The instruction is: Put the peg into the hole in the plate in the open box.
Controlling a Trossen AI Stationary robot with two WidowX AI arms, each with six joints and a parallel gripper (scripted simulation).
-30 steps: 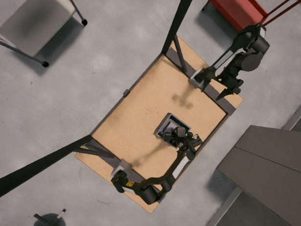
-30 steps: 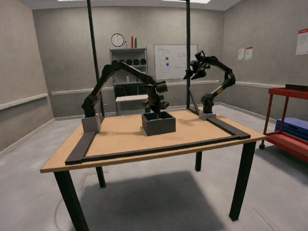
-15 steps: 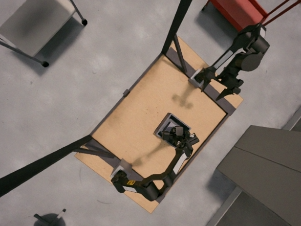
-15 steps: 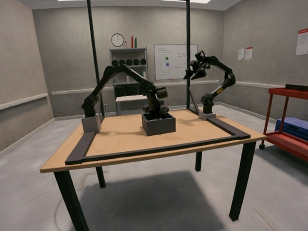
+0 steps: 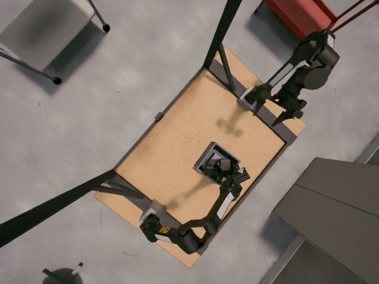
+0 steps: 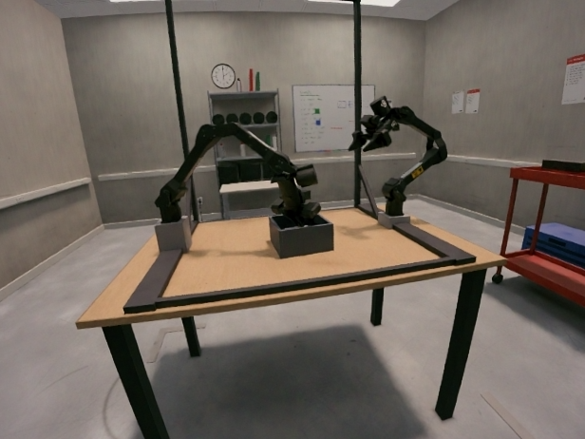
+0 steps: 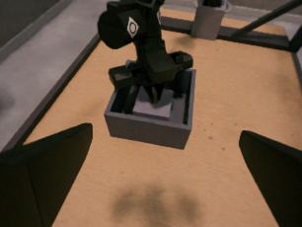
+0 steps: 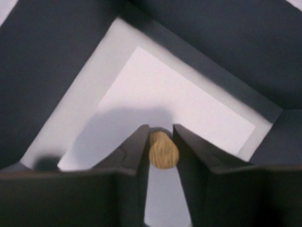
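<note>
Right now the wooden peg is 50 mm below my right hand. Also, from my right hand: dark frame strip (290 mm ahead, 10 mm to the right, 90 mm below); light grey plate (60 mm below); box (70 mm below).
</note>
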